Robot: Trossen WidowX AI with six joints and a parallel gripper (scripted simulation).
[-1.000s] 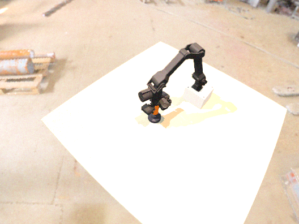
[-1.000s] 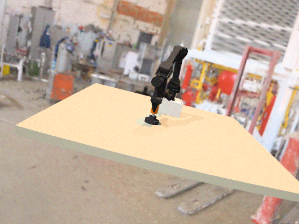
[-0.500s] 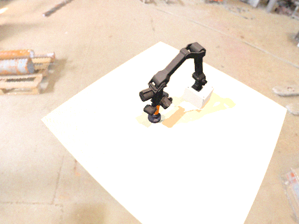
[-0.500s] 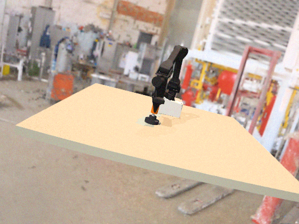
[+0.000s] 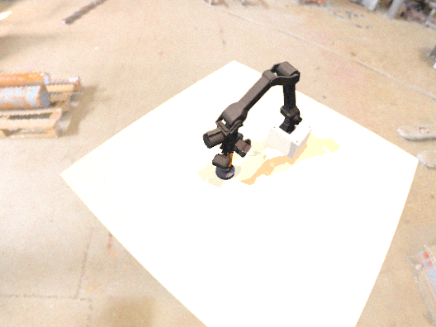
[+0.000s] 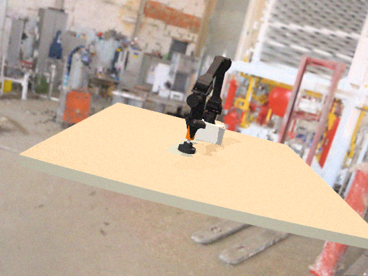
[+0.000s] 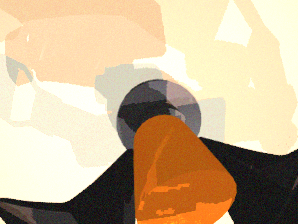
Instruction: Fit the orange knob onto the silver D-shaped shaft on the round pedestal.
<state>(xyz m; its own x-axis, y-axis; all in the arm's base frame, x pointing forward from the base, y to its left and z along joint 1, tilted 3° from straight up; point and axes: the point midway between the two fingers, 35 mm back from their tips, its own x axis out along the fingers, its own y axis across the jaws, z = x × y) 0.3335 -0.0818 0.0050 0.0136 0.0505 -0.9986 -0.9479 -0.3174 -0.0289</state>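
Now: gripper tip 1 cm short of the dark round pedestal and 4 cm above it. The rest, counted from my gripper tip: orange knob: 3 cm above.
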